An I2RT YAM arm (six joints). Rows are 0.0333 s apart.
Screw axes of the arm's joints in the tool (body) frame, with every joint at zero. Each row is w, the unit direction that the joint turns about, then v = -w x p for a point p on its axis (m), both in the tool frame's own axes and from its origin. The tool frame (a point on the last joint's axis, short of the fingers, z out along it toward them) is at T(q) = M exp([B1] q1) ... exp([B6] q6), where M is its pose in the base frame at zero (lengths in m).
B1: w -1 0 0 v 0 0.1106 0
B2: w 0 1 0 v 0.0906 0 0.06
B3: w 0 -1 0 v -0.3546 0 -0.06
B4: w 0 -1 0 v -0.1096 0 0
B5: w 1 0 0 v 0 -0.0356 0
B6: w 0 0 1 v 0 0 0
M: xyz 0.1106 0 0.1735 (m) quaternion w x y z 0.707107 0 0.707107 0
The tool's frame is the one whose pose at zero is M.
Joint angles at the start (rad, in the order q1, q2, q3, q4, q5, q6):
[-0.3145, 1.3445, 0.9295, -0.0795, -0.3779, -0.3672]
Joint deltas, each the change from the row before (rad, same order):
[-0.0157, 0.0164, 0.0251, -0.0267, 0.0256, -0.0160]
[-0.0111, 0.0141, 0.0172, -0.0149, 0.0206, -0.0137]
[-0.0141, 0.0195, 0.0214, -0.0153, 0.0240, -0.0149]
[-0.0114, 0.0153, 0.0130, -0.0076, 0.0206, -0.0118]
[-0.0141, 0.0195, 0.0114, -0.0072, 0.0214, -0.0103]
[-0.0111, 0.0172, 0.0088, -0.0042, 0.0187, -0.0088]
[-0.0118, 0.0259, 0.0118, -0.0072, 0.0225, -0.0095]
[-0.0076, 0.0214, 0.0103, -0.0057, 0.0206, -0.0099]
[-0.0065, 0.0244, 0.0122, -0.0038, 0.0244, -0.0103]
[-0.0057, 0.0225, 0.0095, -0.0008, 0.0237, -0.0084]
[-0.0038, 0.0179, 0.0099, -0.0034, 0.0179, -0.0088]
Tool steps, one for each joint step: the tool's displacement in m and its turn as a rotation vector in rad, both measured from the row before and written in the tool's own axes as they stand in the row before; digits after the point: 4 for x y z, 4 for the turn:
[-0.0006, -0.0071, 0.0007, 0.0314, 0.0275, -0.0025]
[0.0000, -0.0053, 0.0013, 0.0244, 0.0201, -0.0046]
[0.0002, -0.0068, 0.0022, 0.0291, 0.0239, -0.0039]
[0.0011, -0.0052, 0.0021, 0.0246, 0.0194, -0.0033]
[0.0028, -0.0058, 0.0033, 0.0251, 0.0254, 0.0010]
[0.0026, -0.0047, 0.0032, 0.0209, 0.0216, 0.0002]
[0.0038, -0.0051, 0.0055, 0.0208, 0.0313, 0.0018]
[0.0027, -0.0036, 0.0048, 0.0173, 0.0258, -0.0021]
[0.0024, -0.0036, 0.0056, 0.0198, 0.0268, -0.0035]
[0.0025, -0.0031, 0.0055, 0.0191, 0.0246, -0.0028]
[0.0014, -0.0023, 0.0043, 0.0134, 0.0194, -0.0049]

